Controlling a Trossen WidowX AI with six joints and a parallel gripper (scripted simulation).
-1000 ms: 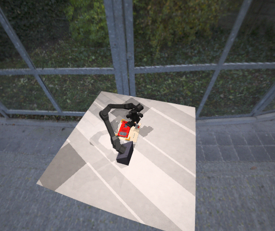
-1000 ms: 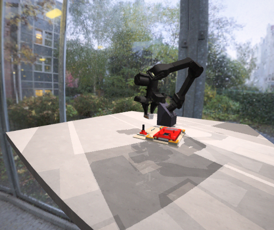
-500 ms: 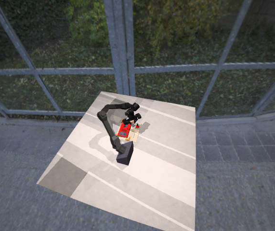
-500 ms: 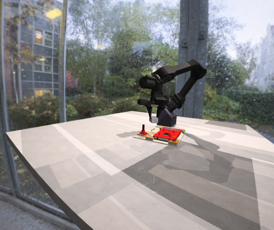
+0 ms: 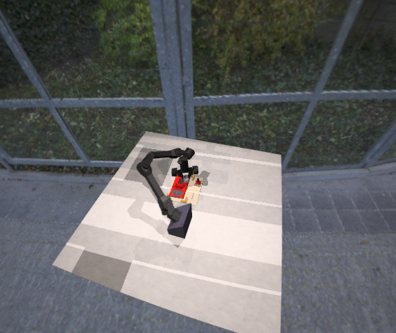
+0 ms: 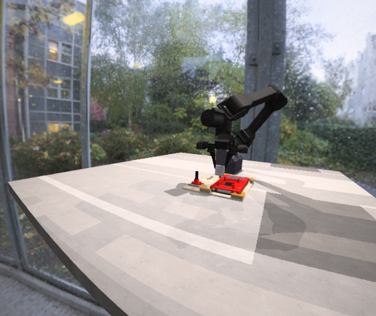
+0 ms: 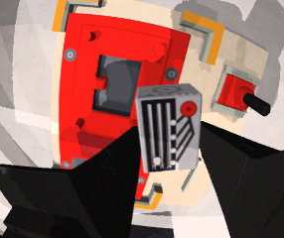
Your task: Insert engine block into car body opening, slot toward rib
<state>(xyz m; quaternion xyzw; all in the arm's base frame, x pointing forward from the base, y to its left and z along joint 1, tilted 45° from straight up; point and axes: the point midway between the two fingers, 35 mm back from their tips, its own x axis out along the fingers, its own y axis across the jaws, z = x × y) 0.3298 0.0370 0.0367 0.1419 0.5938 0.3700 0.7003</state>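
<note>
Right now my gripper tip is 80 mm to the left of the black peg, 40 mm above it and 30 mm short of it. Round my gripper tip: engine block: 10 mm below.
</note>
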